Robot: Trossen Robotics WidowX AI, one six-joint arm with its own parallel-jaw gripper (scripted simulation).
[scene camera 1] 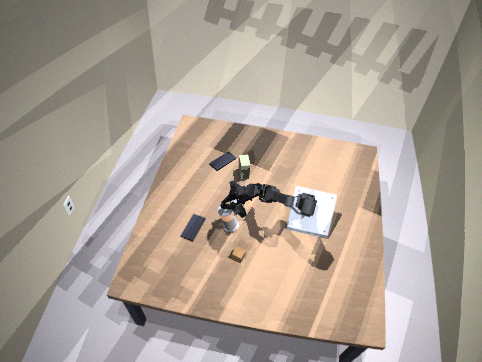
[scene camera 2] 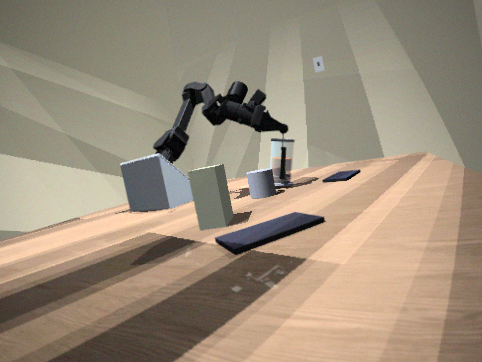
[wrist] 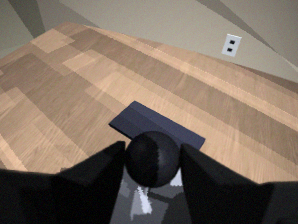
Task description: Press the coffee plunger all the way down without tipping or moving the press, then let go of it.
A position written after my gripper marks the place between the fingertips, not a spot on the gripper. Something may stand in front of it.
Observation:
I see my gripper (scene camera 2: 285, 128) and a coffee press (scene camera 2: 282, 150).
My gripper is seen too in the wrist view (wrist: 152, 149).

